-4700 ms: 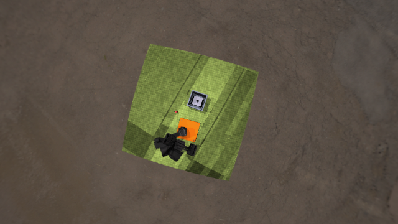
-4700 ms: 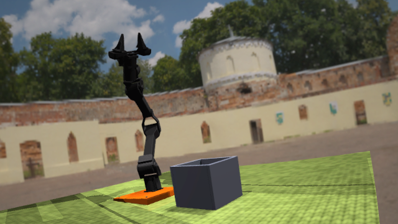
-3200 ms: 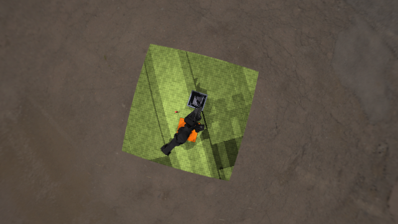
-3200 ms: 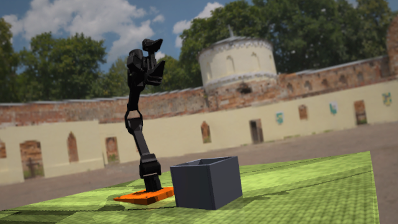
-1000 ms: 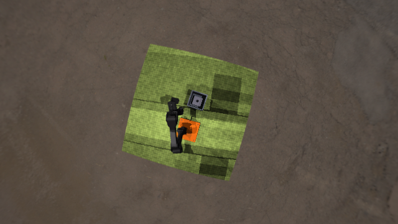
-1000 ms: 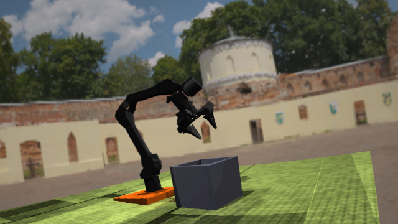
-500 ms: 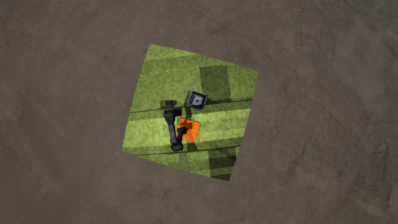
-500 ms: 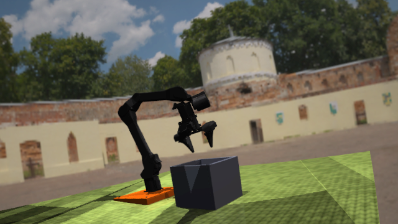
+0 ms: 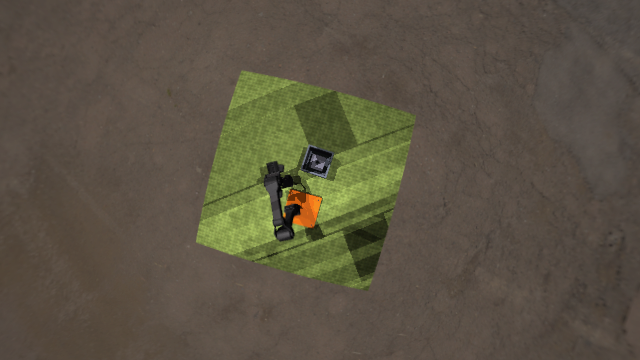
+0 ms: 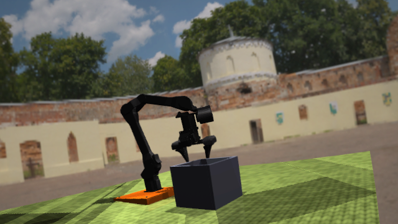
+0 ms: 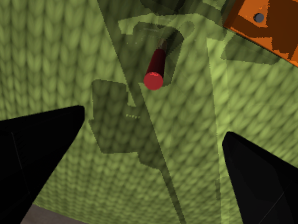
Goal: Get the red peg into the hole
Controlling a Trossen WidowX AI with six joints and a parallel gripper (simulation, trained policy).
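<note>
The red peg lies 70 mm below my gripper tip, 10 mm to the right of it and 10 mm ahead of it. The rest, counted from my gripper tip: grey plate 210 mm to the right, 160 mm ahead, 70 mm below.
</note>
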